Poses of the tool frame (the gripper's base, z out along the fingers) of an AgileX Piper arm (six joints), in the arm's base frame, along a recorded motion.
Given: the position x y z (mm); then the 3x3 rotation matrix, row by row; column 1 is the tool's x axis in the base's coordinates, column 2 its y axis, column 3 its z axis. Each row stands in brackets.
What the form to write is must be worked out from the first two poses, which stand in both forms.
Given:
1: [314 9 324], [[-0.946 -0.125 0.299], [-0.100 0.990 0.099], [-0.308 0.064 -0.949]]
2: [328 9 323], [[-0.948 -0.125 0.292], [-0.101 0.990 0.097], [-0.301 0.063 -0.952]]
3: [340 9 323], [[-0.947 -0.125 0.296], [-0.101 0.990 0.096], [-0.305 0.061 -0.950]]
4: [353 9 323], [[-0.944 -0.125 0.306], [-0.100 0.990 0.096], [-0.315 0.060 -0.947]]
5: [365 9 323], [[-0.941 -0.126 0.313], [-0.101 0.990 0.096], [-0.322 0.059 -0.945]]
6: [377 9 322], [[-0.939 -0.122 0.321], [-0.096 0.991 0.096], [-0.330 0.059 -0.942]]
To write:
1: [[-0.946 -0.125 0.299 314], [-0.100 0.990 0.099 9], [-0.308 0.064 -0.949 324], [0 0 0 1]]
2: [[-0.948 -0.125 0.292 328], [-0.101 0.990 0.097 9], [-0.301 0.063 -0.952 323], [0 0 0 1]]
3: [[-0.947 -0.125 0.296 340], [-0.101 0.990 0.096 9], [-0.305 0.061 -0.950 323], [0 0 0 1]]
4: [[-0.944 -0.125 0.306 353], [-0.100 0.990 0.096 9], [-0.315 0.060 -0.947 323], [0 0 0 1]]
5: [[-0.941 -0.126 0.313 365], [-0.101 0.990 0.096 9], [-0.322 0.059 -0.945 323], [0 0 0 1]]
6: [[-0.939 -0.122 0.321 377], [-0.096 0.991 0.096 9], [-0.330 0.059 -0.942 322], [0 0 0 1]]
